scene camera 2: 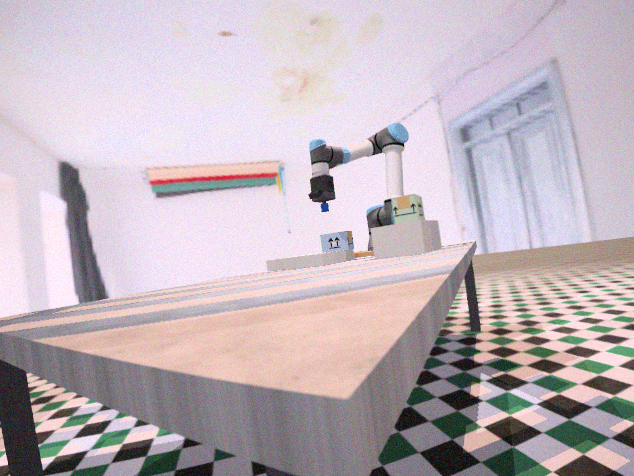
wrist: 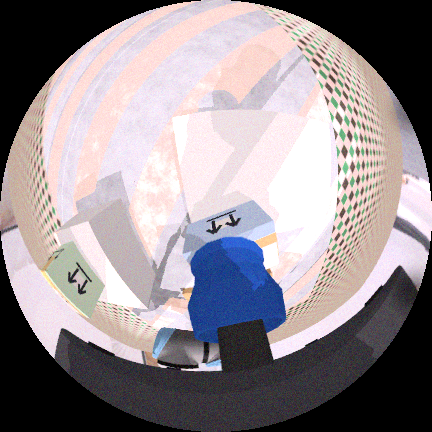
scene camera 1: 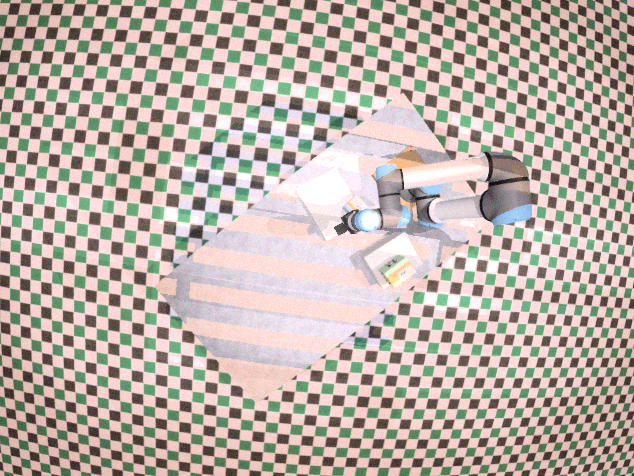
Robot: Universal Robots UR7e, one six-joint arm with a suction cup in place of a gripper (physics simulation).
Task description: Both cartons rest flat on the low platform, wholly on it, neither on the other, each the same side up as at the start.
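Places are measured from the arm's base along level axes (x ahead, y left, z up), in millimetres.
Pixels of known places: hand, tool point: (scene camera 2: 325, 211) (wrist: 227, 267).
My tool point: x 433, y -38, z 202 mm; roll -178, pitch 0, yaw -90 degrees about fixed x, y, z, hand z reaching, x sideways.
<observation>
Ahead of a thing's pixels: the offset from my tool point to its top centre. Level surfaces: height alone.
The blue carton @(92 mm back, 19 mm right, 95 mm down) (scene camera 1: 351, 205) (scene camera 2: 332, 241) (wrist: 235, 220) rests flat on the low platform @(2 mm ahead, 116 mm right, 178 mm down) (scene camera 1: 322, 197) (scene camera 2: 291, 263) (wrist: 225, 145), near one edge, its arrows pointing up in the scene camera 2 view. The green carton @(94 mm back, 335 mm left, 3 mm down) (scene camera 1: 396, 270) (scene camera 2: 408, 209) (wrist: 75, 280) stands upright on the tall grey block @(121 mm back, 303 mm left, 106 mm down) (scene camera 2: 396, 239) (wrist: 125, 245), apart from the low platform. My gripper's blue suction cup (scene camera 2: 324, 207) (wrist: 227, 250) hangs above the blue carton with a visible gap, shut with no carton on it. In the wrist view it covers part of the blue carton; the arm hides the cup in the scene camera 1 view.
An orange flat object (scene camera 1: 409, 156) (scene camera 2: 364, 253) lies on the striped table @(226 mm down) (scene camera 1: 256, 327) (scene camera 2: 245, 327) near the arm's base. The tall block stands beside the low platform, near a long table edge. The arm reaches over the table between them.
</observation>
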